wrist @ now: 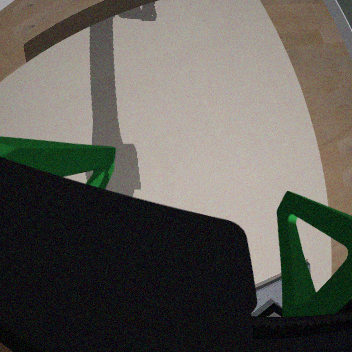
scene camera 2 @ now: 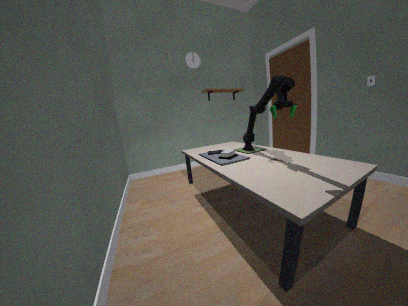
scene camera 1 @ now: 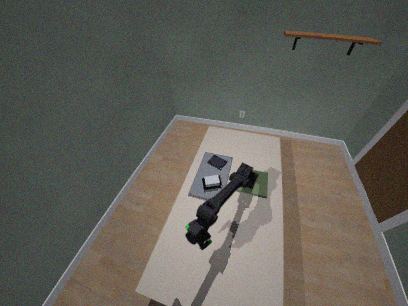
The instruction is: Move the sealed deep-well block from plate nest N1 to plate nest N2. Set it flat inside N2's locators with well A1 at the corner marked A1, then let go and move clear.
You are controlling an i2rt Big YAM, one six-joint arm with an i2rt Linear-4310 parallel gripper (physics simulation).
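Seen in the pictures: gripper, fingertip midpoint: (wrist: 201,180) (scene camera 2: 283,119); arm's base, origin of the base link: (scene camera 2: 248,149) (scene camera 1: 249,182).
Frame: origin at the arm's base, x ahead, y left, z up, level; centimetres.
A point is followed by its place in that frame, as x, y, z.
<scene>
The sealed deep-well block (scene camera 1: 212,180) @(30.1, 15.6, 5.5) (scene camera 2: 227,153) @(33.9, 21.2, 5.0), white-topped, sits in a dark nest (scene camera 1: 213,189) @(26.9, 20.6, 0.1) at the near end of a grey board (scene camera 1: 202,171) @(44.6, 7.0, 0.1) (scene camera 2: 214,159) @(45.2, 16.5, 0.1) (wrist: 270,291) @(33.0, 29.3, 0.1). A second dark nest (scene camera 1: 217,161) @(36.0, -9.8, 1.3) (scene camera 2: 215,152) @(36.8, -6.3, 1.3) is at the board's far end and looks empty. The nest labels and the A1 mark are too small to read. My gripper (scene camera 1: 198,234) @(15.7, 70.0, 32.5) (scene camera 2: 283,114) @(15.7, 70.0, 32.5) (wrist: 201,180) @(15.7, 70.0, 32.5) is open and empty, high above the table and off to the side of the board. In the wrist view, the board's corner and part of a dark nest edge show at the bottom, partly hidden by the gripper.
The arm stands on a green base plate (scene camera 1: 260,185) @(-9.8, -0.6, 0.1) (scene camera 2: 258,149) @(-9.1, 5.9, 0.0) beside the board, on a pale table (scene camera 1: 175,255) @(29.6, 78.8, -1.2) (scene camera 2: 280,185) @(29.6, 83.3, -1.2) (wrist: 210,100) @(24.1, 78.1, -1.2). The arm's shadow falls across the table. A wooden shelf (scene camera 1: 332,37) (scene camera 2: 223,91) is on the wall, away from the arm.
</scene>
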